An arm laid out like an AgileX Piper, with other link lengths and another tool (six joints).
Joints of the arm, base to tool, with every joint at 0 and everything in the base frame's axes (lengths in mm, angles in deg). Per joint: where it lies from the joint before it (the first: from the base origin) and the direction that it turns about. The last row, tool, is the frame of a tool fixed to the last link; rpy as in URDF.
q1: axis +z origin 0 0 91
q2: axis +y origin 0 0 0
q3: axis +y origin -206.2 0 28.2
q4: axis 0.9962 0 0.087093 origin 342.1 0 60.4
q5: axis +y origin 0 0 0
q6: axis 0.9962 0 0.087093 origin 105.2 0 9.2
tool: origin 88.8 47 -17.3 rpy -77.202 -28.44 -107.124
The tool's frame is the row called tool.
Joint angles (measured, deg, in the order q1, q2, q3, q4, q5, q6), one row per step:
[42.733 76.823 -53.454 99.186 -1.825 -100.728]
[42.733 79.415 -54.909 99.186 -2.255 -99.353]
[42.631 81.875 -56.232 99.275 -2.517 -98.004]
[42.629 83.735 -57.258 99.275 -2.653 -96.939]
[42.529 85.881 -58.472 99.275 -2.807 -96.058]
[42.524 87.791 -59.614 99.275 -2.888 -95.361]
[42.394 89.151 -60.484 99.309 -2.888 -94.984]
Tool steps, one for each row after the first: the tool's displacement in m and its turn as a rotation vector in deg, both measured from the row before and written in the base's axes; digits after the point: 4 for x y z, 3 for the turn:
[0.0054 0.0038 -0.0087 0.066 1.637 -0.855]
[0.0051 0.0032 -0.0090 0.163 1.679 -0.847]
[0.0033 0.0030 -0.0067 0.145 1.233 -0.517]
[0.0044 0.0026 -0.0080 -0.062 1.186 -0.576]
[0.0033 0.0030 -0.0068 -0.056 0.962 -0.354]
[0.0032 0.0015 -0.0045 -0.041 0.601 -0.296]

